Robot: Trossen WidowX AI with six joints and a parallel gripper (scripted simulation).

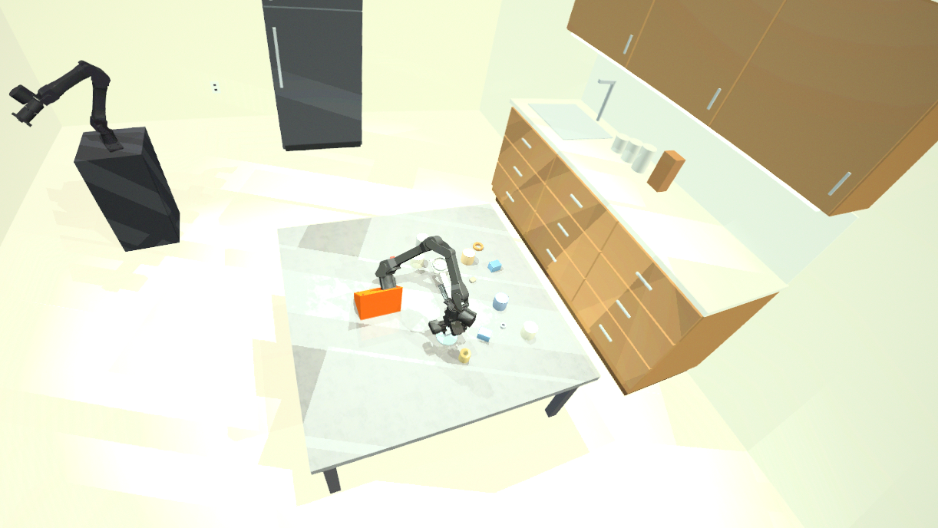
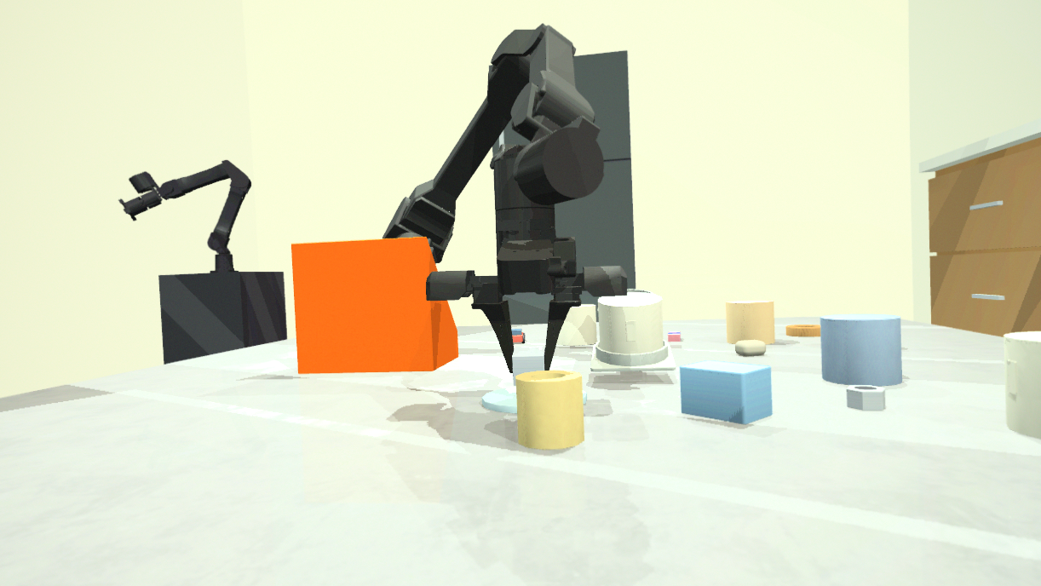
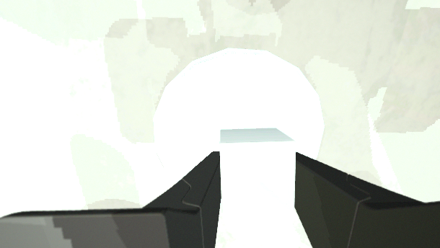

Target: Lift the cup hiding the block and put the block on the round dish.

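My gripper tip is 1 cm below the pale block. Also, from my gripper tip: round dish 2 cm below; nut 29 cm ahead, 4 cm to the right, 2 cm below; balance 24 cm to the left, 11 cm ahead, 1 cm above.
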